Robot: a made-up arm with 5 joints.
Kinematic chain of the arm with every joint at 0, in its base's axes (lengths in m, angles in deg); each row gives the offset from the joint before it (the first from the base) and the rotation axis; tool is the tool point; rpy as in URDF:
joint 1: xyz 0 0 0.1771 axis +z
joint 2: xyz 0 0 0 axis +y
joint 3: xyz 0.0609 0 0.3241 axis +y
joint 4: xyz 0.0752 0 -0.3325 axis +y
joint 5: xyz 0.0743 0 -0.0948 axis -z
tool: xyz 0 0 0 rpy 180 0 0
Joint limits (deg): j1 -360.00..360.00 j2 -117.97..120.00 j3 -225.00..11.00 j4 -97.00..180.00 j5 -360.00..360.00
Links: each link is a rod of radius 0.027 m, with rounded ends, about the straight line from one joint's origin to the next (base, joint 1, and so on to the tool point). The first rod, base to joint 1, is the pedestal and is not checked.
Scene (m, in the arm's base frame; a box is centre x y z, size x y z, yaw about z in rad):
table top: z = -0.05
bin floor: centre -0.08 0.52 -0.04 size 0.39 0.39 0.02 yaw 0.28
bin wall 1: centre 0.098 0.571 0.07 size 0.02 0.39 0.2 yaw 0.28
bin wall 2: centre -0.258 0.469 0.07 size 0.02 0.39 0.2 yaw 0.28
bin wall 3: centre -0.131 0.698 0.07 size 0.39 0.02 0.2 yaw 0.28
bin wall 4: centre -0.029 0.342 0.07 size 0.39 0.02 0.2 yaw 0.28
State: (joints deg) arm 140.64 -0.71 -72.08 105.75 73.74
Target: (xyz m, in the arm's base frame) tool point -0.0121 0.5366 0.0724
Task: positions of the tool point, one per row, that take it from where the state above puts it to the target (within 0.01 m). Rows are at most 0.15 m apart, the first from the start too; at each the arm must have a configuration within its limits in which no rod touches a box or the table.
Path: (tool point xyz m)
1: -0.2821 0.3572 0.2970
2: -0.2162 0.4439 0.2292
3: -0.1229 0.5067 0.1538
4: -0.0121 0.5366 0.0724

